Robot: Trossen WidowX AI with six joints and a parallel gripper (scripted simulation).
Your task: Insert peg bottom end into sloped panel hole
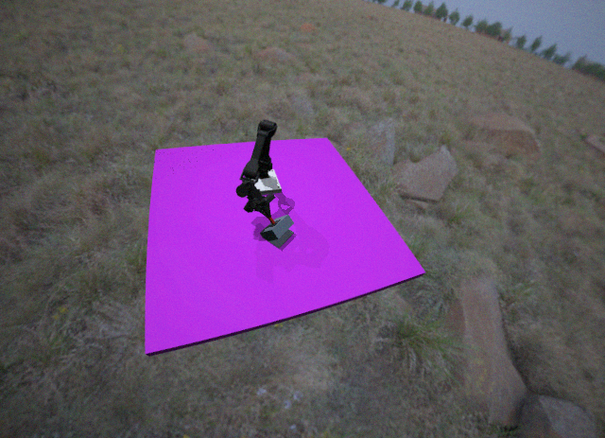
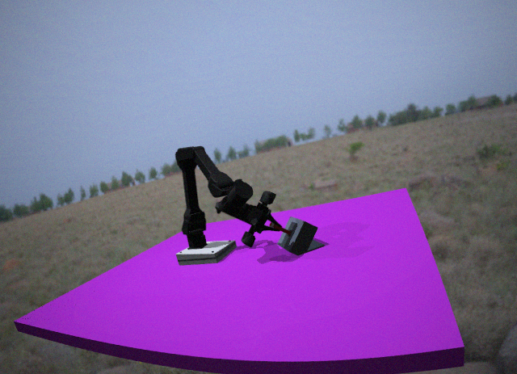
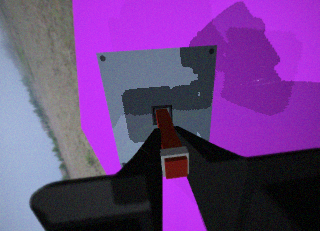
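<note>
Right now my gripper tip is 4 cm short of the grey sloped panel, 2 cm to the right of it and 4 cm above it. Also, from my gripper tip: red peg (1 cm behind, 1 cm to the right, 1 cm above).
</note>
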